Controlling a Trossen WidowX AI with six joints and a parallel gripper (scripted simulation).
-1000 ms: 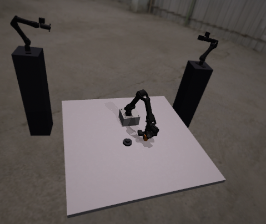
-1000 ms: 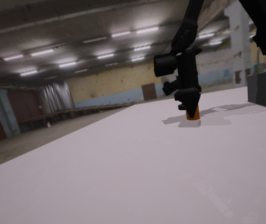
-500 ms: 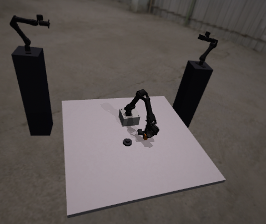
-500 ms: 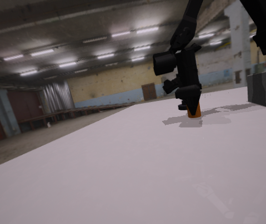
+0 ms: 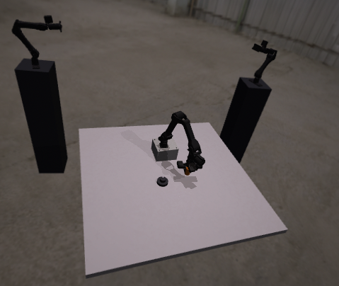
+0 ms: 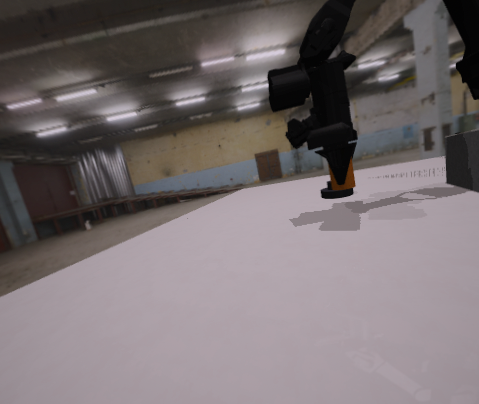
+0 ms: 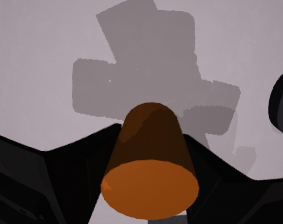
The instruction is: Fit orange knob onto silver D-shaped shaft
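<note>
Now: gripper tip 19 cm to the left of the silver shaft, 4 cm short of it and 3 cm above it. The rest, counted from my gripper tip: orange knob 3 cm above.
</note>
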